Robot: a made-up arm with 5 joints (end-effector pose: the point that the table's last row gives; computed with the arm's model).
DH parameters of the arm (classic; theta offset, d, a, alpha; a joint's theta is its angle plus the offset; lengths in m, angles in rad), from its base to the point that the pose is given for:
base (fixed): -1.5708 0.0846 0 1.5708
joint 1: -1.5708 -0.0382 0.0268 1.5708
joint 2: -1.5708 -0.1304 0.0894 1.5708
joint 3: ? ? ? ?
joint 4: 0 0.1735 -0.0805 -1.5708
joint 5: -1.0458 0 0.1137 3.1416
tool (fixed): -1.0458 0.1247 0 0
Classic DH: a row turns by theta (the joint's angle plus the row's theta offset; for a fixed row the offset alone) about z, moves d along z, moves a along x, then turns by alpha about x.
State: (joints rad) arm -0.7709 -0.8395 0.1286 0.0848 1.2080
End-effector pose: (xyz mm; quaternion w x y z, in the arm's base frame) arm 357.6 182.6 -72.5 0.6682 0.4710 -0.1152 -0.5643
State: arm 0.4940 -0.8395 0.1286 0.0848 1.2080
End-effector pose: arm 357.6 -94.8 -136.8 0.8174 -0.0150 -0.4265 -0.3870
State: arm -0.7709 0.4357 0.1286 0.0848 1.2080
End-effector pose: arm -72.6 290.3 -183.3 0.8201 0.1853 0.3881 -0.3774
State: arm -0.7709 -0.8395 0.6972 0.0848 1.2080
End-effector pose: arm 306.6 191.6 -142.9 0.8005 0.4018 -0.2523 -0.3663
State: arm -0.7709 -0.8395 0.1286 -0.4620 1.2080
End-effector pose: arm 308.5 209.9 -113.4 0.5134 0.5681 -0.3174 -0.5594
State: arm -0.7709 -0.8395 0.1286 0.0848 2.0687
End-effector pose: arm 326.0 141.6 -152.0 0.3718 0.4761 0.0918 -0.7916
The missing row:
joint 3: 0 -0.5016 -0.0571 -1.5708
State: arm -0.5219 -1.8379 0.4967 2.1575 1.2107
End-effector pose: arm 603.1 -68.0 242.3 0.7744 -0.0745 0.1616 -0.6071
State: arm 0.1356 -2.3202 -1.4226 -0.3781 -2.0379
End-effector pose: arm 219.3 235.7 506.5 0.3767 -0.3731 -0.8478 0.0061
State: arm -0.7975 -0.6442 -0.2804 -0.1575 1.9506
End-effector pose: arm 289.9 206.2 -152.4 0.2363 0.4671 0.1486 -0.8390
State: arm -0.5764 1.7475 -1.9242 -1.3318 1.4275
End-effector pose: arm -450.4 105.9 -104.1 0.5876 -0.5529 -0.3196 -0.4969
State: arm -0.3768 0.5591 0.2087 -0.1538 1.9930
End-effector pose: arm -176.9 60.8 -258.2 0.6281 -0.0312 0.2800 -0.7253
